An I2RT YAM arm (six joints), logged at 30 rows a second.
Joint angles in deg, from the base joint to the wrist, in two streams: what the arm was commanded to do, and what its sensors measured. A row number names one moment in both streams.
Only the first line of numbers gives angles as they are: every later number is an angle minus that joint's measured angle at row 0.
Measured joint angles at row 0:
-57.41 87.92 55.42 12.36 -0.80 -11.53
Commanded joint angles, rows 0 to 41:
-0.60 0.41 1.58 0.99 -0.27 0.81
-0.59 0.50 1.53 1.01 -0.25 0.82
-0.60 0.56 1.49 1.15 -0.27 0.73
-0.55 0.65 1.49 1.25 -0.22 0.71
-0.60 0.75 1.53 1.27 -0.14 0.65
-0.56 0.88 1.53 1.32 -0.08 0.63
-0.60 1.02 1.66 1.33 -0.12 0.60
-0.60 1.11 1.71 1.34 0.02 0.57
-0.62 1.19 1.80 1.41 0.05 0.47
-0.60 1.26 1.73 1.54 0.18 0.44
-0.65 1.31 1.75 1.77 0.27 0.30
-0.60 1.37 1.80 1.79 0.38 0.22
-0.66 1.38 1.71 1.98 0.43 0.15
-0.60 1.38 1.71 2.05 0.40 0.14
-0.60 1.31 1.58 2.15 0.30 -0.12
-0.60 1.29 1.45 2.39 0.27 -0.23
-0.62 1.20 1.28 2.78 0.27 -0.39
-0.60 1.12 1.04 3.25 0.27 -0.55
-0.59 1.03 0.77 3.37 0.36 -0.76
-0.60 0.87 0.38 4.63 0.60 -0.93
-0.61 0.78 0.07 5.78 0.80 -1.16
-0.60 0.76 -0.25 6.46 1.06 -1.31
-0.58 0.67 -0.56 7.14 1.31 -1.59
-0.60 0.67 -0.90 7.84 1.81 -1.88
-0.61 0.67 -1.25 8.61 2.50 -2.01
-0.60 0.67 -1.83 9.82 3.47 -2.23
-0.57 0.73 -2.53 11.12 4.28 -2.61
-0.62 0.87 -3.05 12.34 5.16 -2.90
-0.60 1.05 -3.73 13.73 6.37 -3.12
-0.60 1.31 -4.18 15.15 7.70 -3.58
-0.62 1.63 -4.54 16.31 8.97 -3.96
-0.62 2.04 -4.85 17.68 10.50 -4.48
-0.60 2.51 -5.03 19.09 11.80 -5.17
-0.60 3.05 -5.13 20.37 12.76 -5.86
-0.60 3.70 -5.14 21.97 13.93 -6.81
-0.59 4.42 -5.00 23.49 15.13 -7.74
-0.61 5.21 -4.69 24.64 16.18 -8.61
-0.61 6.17 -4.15 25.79 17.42 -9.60
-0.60 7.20 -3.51 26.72 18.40 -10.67
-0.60 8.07 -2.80 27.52 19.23 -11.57
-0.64 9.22 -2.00 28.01 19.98 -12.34
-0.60 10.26 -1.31 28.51 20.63 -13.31
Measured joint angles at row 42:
-0.06 8.28 -4.44 22.69 16.13 -8.96
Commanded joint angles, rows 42 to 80:
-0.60 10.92 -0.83 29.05 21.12 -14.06
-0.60 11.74 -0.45 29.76 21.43 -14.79
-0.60 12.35 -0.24 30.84 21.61 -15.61
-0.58 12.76 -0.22 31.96 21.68 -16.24
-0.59 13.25 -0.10 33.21 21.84 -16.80
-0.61 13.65 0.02 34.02 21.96 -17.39
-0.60 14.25 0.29 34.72 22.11 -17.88
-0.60 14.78 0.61 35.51 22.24 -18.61
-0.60 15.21 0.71 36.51 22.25 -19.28
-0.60 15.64 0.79 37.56 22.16 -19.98
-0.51 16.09 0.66 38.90 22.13 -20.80
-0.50 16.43 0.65 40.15 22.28 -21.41
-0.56 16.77 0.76 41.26 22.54 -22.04
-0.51 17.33 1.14 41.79 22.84 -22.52
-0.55 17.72 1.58 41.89 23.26 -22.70
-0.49 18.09 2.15 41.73 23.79 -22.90
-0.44 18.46 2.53 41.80 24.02 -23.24
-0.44 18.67 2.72 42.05 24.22 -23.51
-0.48 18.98 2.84 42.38 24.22 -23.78
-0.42 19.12 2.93 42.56 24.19 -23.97
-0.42 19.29 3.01 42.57 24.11 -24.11
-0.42 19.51 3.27 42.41 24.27 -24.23
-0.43 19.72 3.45 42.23 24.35 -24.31
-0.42 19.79 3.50 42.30 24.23 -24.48
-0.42 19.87 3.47 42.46 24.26 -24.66
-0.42 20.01 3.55 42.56 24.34 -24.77
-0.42 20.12 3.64 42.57 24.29 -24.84
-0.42 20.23 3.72 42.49 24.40 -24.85
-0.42 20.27 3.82 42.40 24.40 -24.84
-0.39 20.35 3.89 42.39 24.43 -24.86
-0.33 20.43 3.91 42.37 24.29 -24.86
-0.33 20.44 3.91 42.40 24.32 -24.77
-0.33 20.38 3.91 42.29 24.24 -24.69
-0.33 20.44 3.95 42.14 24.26 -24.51
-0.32 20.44 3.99 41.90 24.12 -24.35
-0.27 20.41 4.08 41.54 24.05 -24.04
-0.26 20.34 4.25 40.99 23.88 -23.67
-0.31 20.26 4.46 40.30 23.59 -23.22
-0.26 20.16 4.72 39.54 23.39 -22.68
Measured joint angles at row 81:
0.24 20.30 1.64 38.82 22.49 -25.16
